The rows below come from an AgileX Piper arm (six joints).
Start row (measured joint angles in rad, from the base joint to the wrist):
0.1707, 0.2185, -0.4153, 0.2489, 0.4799, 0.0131
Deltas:
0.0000, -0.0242, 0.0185, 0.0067, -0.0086, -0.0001
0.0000, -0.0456, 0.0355, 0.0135, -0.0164, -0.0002
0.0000, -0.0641, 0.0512, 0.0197, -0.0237, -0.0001
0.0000, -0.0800, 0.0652, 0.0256, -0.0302, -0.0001
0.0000, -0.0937, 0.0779, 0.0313, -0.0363, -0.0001
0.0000, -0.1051, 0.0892, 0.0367, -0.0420, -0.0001
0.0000, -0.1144, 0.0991, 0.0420, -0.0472, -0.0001
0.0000, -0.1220, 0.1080, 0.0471, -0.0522, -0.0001
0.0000, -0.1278, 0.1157, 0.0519, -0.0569, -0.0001
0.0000, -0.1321, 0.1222, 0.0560, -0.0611, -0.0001
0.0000, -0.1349, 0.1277, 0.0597, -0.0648, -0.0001
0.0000, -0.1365, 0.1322, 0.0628, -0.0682, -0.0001
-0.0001, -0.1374, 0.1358, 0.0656, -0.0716, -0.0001
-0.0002, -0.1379, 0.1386, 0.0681, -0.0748, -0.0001
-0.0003, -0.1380, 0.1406, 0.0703, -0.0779, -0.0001
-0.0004, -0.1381, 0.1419, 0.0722, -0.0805, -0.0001
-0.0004, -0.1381, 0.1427, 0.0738, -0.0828, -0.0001
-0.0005, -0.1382, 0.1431, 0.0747, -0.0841, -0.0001
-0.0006, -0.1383, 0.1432, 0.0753, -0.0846, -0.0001
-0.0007, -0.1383, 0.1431, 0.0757, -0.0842, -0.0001
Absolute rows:
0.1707, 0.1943, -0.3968, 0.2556, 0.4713, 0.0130
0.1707, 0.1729, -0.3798, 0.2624, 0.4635, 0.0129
0.1707, 0.1544, -0.3641, 0.2686, 0.4562, 0.0130
0.1707, 0.1385, -0.3501, 0.2745, 0.4497, 0.0130
0.1707, 0.1248, -0.3374, 0.2802, 0.4436, 0.0130
0.1707, 0.1134, -0.3261, 0.2856, 0.4379, 0.0130
0.1707, 0.1041, -0.3162, 0.2909, 0.4327, 0.0130
0.1707, 0.0965, -0.3073, 0.2960, 0.4277, 0.0130
0.1707, 0.0907, -0.2996, 0.3008, 0.4230, 0.0130
0.1707, 0.0864, -0.2931, 0.3049, 0.4188, 0.0130
0.1707, 0.0836, -0.2876, 0.3086, 0.4151, 0.0130
0.1707, 0.0820, -0.2831, 0.3117, 0.4117, 0.0130
0.1706, 0.0811, -0.2795, 0.3145, 0.4083, 0.0130
0.1705, 0.0806, -0.2767, 0.3170, 0.4051, 0.0130
0.1704, 0.0805, -0.2747, 0.3192, 0.4020, 0.0130
0.1703, 0.0804, -0.2734, 0.3211, 0.3994, 0.0130
0.1703, 0.0804, -0.2726, 0.3227, 0.3971, 0.0130
0.1702, 0.0803, -0.2722, 0.3236, 0.3958, 0.0130
0.1701, 0.0802, -0.2721, 0.3242, 0.3953, 0.0130
0.1700, 0.0802, -0.2722, 0.3246, 0.3957, 0.0130

